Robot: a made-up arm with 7 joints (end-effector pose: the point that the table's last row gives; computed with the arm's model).
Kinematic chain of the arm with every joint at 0, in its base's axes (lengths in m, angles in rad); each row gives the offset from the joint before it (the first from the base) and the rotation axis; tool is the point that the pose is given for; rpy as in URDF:
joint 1: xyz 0 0.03 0.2 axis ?
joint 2: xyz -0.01 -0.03 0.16 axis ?
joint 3: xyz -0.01 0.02 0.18 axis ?
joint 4: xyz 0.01 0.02 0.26 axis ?
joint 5: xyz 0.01 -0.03 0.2 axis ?
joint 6: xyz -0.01 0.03 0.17 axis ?
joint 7: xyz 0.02 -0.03 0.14 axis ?
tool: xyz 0 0.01 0.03 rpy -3.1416 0 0
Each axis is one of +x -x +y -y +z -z.
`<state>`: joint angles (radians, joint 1 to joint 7).
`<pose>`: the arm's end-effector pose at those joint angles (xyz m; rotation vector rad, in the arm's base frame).
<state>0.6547 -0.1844 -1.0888 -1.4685 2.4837 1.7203 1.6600</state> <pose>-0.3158 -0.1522 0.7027 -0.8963 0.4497 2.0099</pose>
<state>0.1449 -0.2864 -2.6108 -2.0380 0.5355 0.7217 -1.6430</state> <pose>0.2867 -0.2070 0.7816 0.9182 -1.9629 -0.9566</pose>
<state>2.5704 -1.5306 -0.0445 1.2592 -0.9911 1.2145 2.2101</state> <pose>0.4561 0.1702 0.7876 -0.9035 -2.1107 -1.2488</pose>
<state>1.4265 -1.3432 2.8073 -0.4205 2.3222 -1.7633 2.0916</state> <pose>-0.2375 0.8084 0.5956 -1.1580 0.7747 -1.8040</pose>
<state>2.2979 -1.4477 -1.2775 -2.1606 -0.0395 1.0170 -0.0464</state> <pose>-0.0929 0.5774 0.2568 1.3341 0.1287 0.4558</pose>
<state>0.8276 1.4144 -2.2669 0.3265 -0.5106 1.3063 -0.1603</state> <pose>0.5930 -0.3923 0.7208 -0.7986 -2.9084 0.6392</pose>
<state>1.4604 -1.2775 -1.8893 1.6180 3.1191 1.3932 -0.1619</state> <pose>0.3086 0.6580 0.4177 0.4635 -2.1474 1.6361</pose>
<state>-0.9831 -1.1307 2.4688 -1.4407 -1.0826 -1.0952 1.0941</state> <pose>-0.4862 0.0032 0.7907 -1.0459 1.5374 -2.3500</pose>
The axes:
joint 1: -z
joint 2: +y
joint 3: -z
joint 4: +y
joint 5: -z
joint 6: +y
joint 7: -z

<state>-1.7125 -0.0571 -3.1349 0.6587 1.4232 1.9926 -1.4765</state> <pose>-0.1013 -0.2563 0.9972 -0.3750 1.1265 -0.6527</pose>
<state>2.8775 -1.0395 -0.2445 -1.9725 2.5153 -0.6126 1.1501</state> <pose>0.4898 0.2635 0.0774 0.7743 -0.2502 -2.2241</pose>
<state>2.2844 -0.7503 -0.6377 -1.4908 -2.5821 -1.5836 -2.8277</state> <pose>0.1779 0.6980 0.6622 1.7343 -2.2557 0.6524</pose>
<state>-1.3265 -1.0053 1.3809 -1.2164 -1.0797 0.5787 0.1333</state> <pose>-0.5659 -0.4194 0.7037 -2.7464 -0.1059 -1.4275</pose>
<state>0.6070 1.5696 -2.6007 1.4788 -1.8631 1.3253 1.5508</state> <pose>0.4488 -0.2027 0.7773 -0.6689 -2.7531 -1.2717</pose>
